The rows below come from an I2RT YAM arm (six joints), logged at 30 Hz.
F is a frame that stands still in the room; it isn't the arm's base.
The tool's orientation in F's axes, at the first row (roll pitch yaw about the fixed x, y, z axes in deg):
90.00 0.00 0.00
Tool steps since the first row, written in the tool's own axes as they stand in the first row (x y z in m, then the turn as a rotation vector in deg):
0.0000 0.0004 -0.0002 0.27 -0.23 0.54
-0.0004 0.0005 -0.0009 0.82 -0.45 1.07
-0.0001 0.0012 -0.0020 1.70 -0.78 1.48
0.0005 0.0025 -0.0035 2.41 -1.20 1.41
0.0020 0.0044 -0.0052 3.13 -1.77 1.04
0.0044 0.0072 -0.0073 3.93 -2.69 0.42
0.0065 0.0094 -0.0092 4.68 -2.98 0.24
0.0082 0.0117 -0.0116 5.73 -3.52 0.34
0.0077 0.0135 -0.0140 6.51 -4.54 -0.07
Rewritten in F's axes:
0.0000 0.0002 0.0004 0.27 -0.54 -0.23
-0.0004 0.0009 0.0005 0.82 -1.07 -0.45
-0.0001 0.0020 0.0012 1.70 -1.48 -0.78
0.0005 0.0035 0.0025 2.41 -1.41 -1.20
0.0020 0.0052 0.0044 3.13 -1.04 -1.77
0.0044 0.0073 0.0072 3.93 -0.42 -2.69
0.0065 0.0092 0.0094 4.68 -0.24 -2.98
0.0082 0.0116 0.0117 5.73 -0.34 -3.52
0.0077 0.0140 0.0135 6.51 0.07 -4.54

